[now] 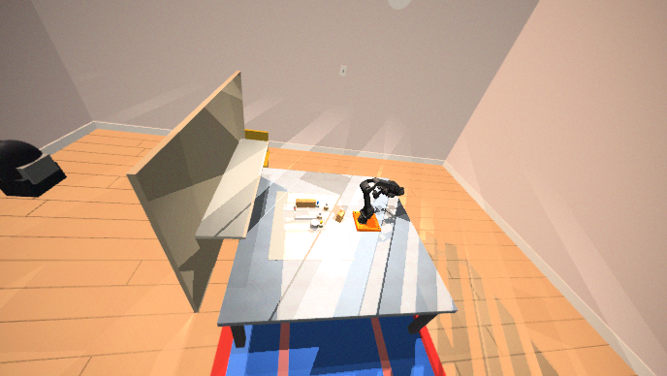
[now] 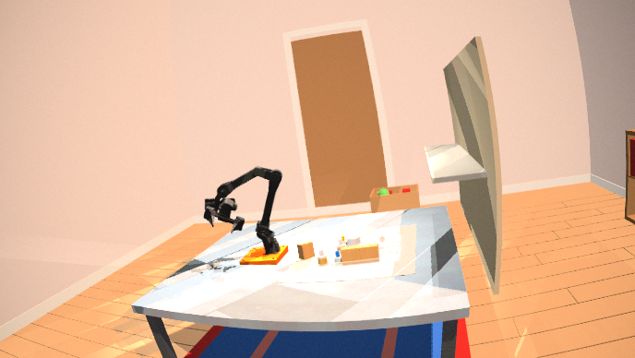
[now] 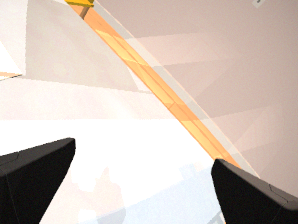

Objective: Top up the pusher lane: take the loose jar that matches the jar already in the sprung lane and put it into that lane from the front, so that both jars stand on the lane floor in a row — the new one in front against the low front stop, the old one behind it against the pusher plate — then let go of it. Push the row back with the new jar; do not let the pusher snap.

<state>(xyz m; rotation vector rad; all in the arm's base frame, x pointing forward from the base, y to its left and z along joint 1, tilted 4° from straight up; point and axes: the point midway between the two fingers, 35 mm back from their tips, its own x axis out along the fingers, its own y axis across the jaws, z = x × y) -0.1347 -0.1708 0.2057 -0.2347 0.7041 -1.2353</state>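
My gripper tip is 310 mm short of the small brown box, 160 mm to the right of it and 170 mm above it. Round my gripper tip: shelf 980 mm ahead, 140 mm to the left, 160 mm above; then clear lane unit 610 mm ahead, 130 mm to the left, 180 mm below.
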